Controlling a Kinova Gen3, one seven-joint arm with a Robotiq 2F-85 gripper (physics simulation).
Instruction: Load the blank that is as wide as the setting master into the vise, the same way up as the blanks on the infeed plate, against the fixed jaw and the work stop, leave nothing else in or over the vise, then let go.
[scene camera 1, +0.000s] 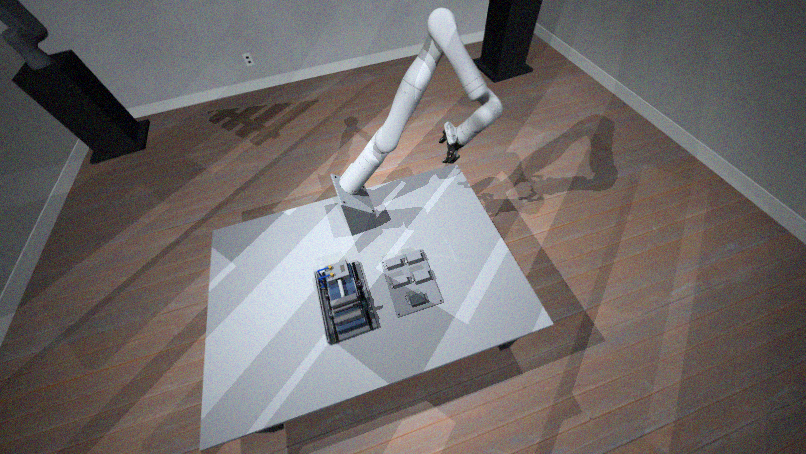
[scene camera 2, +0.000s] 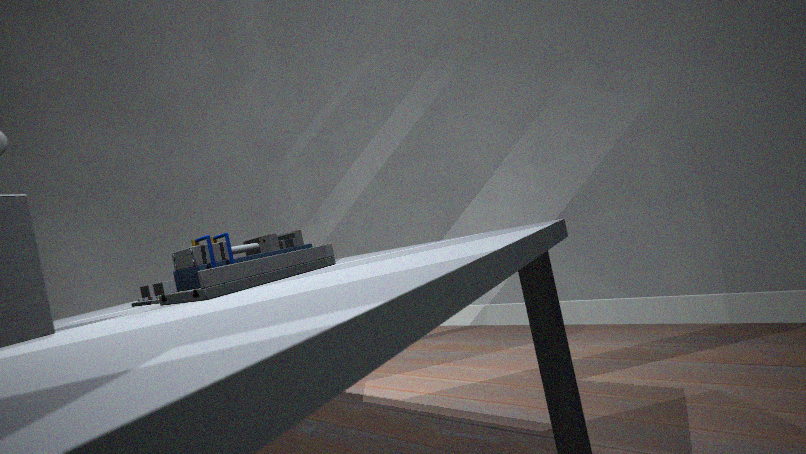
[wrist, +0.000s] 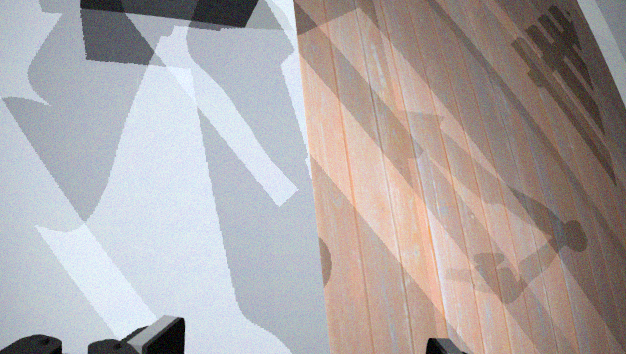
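Seen in the pictures: gripper, between the fingertips: (scene camera 1: 441, 152); arm's base, origin of its link: (scene camera 1: 348, 187).
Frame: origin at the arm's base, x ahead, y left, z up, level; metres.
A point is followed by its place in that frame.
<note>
The vise (scene camera 1: 354, 333) {z -0.160, x 0.569, y -0.176 m} (scene camera 2: 267, 266) {z -0.148, x 0.391, y -0.266 m} stands on the table, with grey blocks across its blue bed and a pale rod between two of them. The infeed plate (scene camera 1: 401, 302) {z -0.171, x 0.523, y 0.033 m} lies to its right in the first scene view. Several light grey blocks sit on its back half, and a darker grey block (scene camera 1: 417, 299) {z -0.146, x 0.546, y 0.093 m} sits near its front edge. I cannot tell which block is the setting master, or compare widths. My gripper (scene camera 1: 445, 150) {z 0.067, x 0.044, y 0.437 m} (wrist: 307, 341) {z 0.067, x 0.044, y 0.437 m} is open and empty, high over the table's back right edge and far from the vise and plate. The wrist view shows neither of them.
Blue hoops (scene camera 1: 322, 275) (scene camera 2: 228, 248) {z -0.099, x 0.340, y -0.235 m} with yellow parts stand at the vise's back end. My arm's grey base mount (scene camera 1: 363, 217) {z -0.074, x 0.133, y 0.016 m} (scene camera 2: 23, 270) {z -0.071, x 0.110, y -0.058 m} stands at the back of the white table (scene camera 1: 253, 338) {z -0.179, x 0.427, y -0.549 m} (scene camera 2: 270, 315) {z -0.179, x 0.134, y -0.605 m}. Dark pedestals (scene camera 1: 78, 101) (scene camera 1: 507, 39) stand on the floor behind.
</note>
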